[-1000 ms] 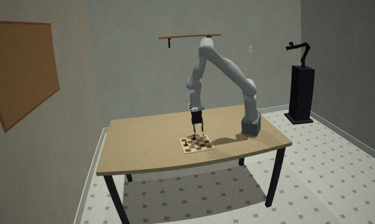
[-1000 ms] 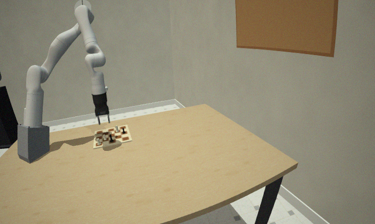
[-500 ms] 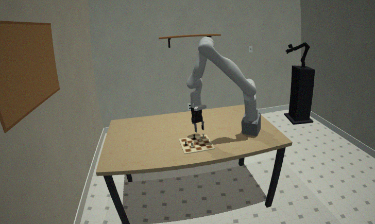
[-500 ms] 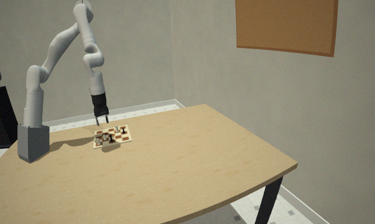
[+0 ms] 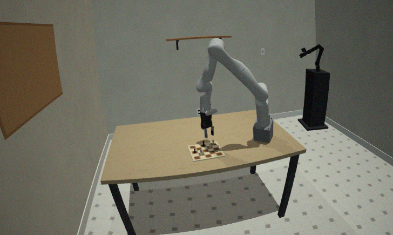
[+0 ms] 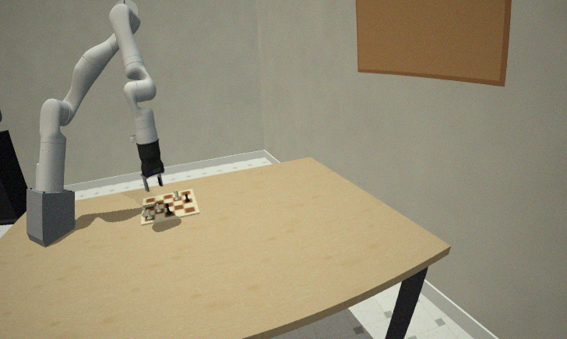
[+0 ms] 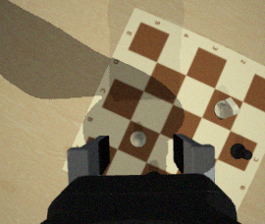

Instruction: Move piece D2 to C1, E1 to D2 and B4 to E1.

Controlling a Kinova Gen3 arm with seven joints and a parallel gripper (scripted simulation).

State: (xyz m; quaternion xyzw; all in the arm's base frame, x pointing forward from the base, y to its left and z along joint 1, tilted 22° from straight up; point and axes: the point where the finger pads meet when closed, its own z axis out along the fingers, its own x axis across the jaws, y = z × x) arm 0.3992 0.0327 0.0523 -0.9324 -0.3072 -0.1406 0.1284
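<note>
The chessboard is 3 cm ahead of my hand, 4 cm to the left of it and 11 cm below it. The rest, counted from my hand: white piece 6 cm ahead, 8 cm to the left, 9 cm below.
</note>
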